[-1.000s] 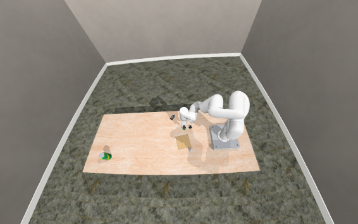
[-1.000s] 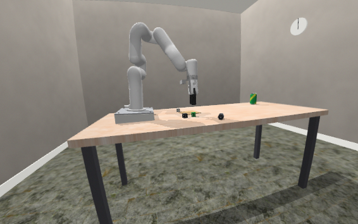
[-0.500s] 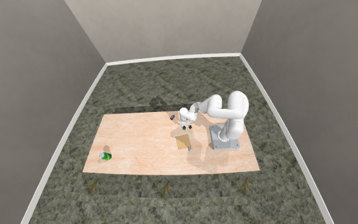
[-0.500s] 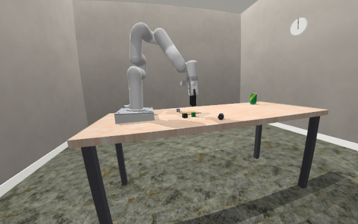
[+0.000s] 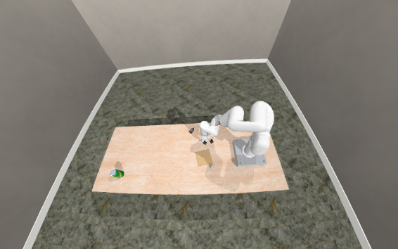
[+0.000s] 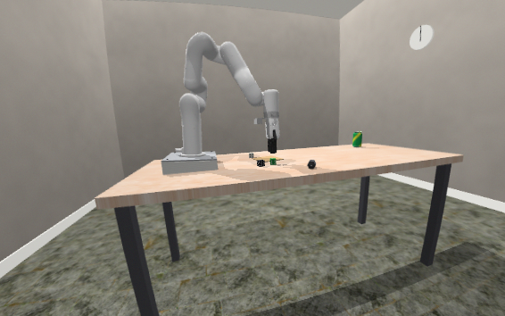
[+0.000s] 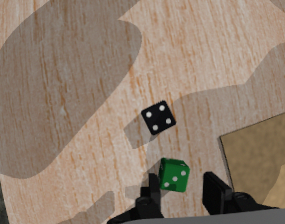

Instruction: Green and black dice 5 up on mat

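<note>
My hand is 7 cm above the green die. Round my hand: dark tool (16 cm ahead, 13 cm to the right, 6 cm below); then tan mat (15 cm to the left, 8 cm below); then black die (6 cm behind, 2 cm to the right, 7 cm below).
</note>
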